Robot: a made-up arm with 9 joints.
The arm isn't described. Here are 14 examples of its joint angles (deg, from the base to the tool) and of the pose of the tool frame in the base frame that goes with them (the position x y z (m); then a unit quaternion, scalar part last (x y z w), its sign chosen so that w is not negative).
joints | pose
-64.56 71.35 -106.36 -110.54 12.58 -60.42 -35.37 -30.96 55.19 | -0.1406 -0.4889 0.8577 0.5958 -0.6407 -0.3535 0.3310
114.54 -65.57 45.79 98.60 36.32 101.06 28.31 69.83 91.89 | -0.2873 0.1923 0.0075 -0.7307 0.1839 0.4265 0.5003
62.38 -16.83 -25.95 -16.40 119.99 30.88 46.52 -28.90 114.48 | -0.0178 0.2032 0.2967 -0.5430 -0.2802 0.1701 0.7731
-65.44 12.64 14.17 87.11 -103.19 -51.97 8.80 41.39 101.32 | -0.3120 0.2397 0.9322 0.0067 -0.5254 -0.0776 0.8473
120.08 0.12 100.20 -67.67 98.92 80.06 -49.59 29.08 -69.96 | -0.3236 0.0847 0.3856 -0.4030 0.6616 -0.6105 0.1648
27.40 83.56 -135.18 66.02 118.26 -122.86 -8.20 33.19 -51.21 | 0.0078 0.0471 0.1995 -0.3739 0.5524 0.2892 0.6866
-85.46 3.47 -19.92 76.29 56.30 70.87 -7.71 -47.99 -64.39 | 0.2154 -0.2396 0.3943 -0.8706 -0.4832 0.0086 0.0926
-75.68 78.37 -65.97 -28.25 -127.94 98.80 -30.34 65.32 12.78 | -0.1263 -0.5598 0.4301 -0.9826 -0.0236 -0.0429 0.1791
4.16 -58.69 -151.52 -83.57 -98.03 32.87 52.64 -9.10 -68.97 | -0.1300 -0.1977 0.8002 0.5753 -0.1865 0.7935 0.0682
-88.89 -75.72 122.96 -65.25 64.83 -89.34 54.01 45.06 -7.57 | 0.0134 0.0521 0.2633 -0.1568 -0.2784 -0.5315 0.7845
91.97 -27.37 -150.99 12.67 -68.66 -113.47 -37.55 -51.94 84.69 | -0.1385 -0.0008 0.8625 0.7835 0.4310 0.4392 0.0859
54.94 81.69 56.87 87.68 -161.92 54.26 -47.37 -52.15 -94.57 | -0.2084 -0.2307 0.2699 -0.1043 -0.8175 0.5210 0.2221
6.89 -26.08 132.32 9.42 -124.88 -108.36 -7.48 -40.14 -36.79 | 0.0210 0.1948 0.5002 -0.3745 0.0900 -0.2523 0.8877
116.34 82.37 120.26 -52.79 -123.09 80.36 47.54 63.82 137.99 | 0.2013 0.0995 0.9295 -0.3735 -0.6199 -0.5632 0.3988
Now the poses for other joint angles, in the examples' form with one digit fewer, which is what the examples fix.
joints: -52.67 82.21 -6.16 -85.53 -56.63 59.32 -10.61 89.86 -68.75
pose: -0.383 -0.532 0.621 0.227 0.548 0.804 0.043
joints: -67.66 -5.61 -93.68 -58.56 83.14 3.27 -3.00 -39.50 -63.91
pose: -0.645 0.174 0.772 0.091 -0.484 0.653 0.575
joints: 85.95 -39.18 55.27 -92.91 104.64 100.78 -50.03 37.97 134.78
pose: -0.020 -0.197 0.633 -0.301 0.416 -0.833 0.206
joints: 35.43 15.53 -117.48 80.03 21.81 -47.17 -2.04 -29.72 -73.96
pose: 0.289 0.031 0.511 -0.740 -0.212 -0.203 0.605
